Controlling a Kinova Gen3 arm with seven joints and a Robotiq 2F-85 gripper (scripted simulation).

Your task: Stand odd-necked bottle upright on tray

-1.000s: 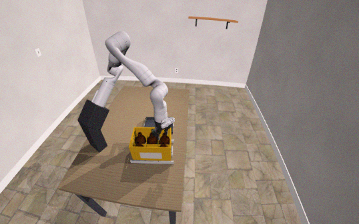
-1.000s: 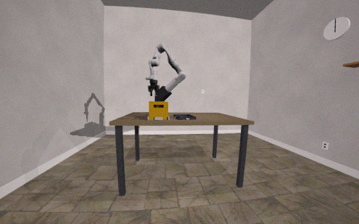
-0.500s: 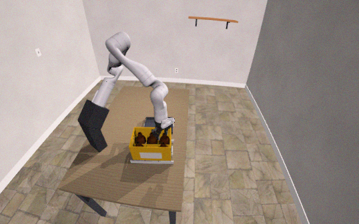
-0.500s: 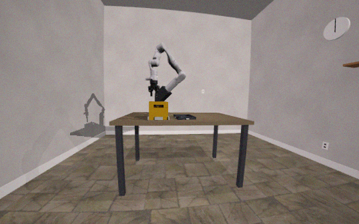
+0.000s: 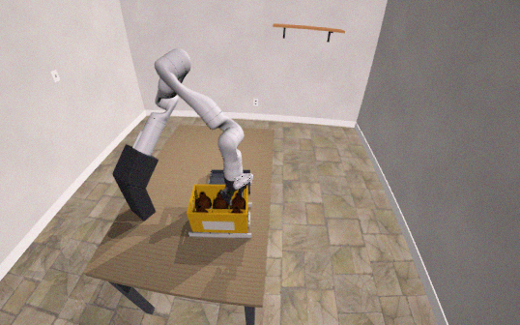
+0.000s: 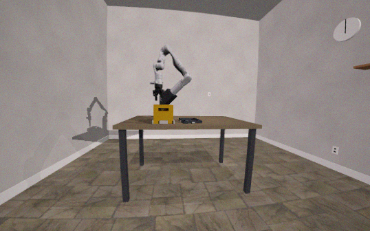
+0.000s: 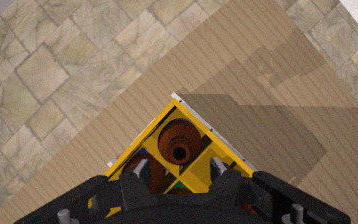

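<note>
My hand is 9 cm past the yellow crate, 3 cm to the right of it and 15 cm above it. Round my hand: dark grey tray (12 cm behind, 32 cm to the left, 22 cm below).
</note>
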